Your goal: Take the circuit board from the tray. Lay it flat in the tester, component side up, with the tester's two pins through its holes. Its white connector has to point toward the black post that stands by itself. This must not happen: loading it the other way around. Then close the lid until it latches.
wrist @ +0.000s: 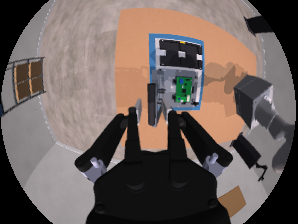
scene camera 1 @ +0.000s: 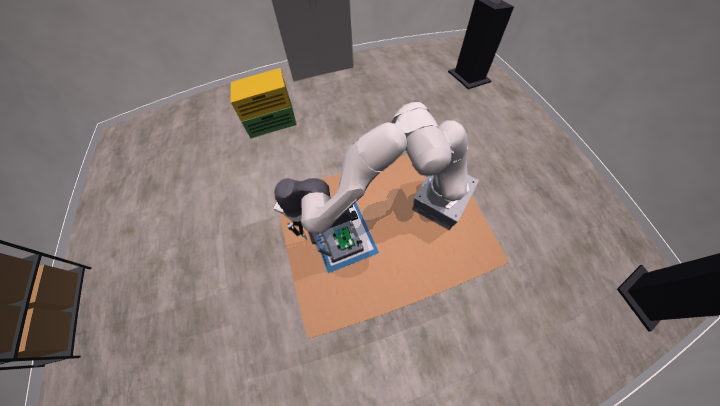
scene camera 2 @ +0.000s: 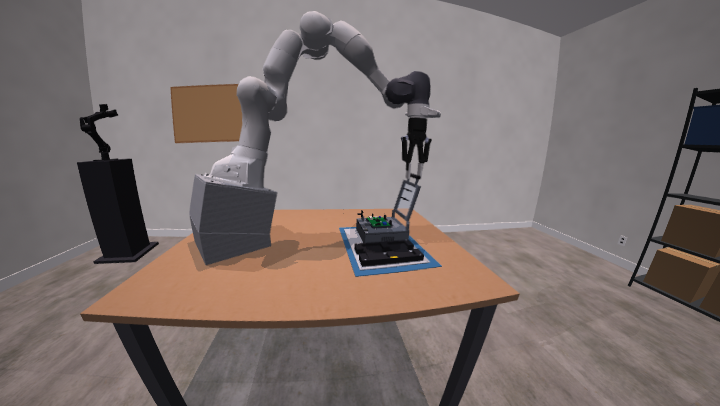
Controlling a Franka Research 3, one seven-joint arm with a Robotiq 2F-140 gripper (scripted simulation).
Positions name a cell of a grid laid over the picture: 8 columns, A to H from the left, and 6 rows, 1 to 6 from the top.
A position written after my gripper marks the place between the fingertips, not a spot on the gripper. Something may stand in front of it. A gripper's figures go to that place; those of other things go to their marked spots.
Labels:
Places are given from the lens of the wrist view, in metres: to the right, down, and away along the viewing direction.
my gripper (wrist: E3): 0.01, -0.01, 0.20
tester lid (wrist: E3): 0.01, -0.01, 0.19

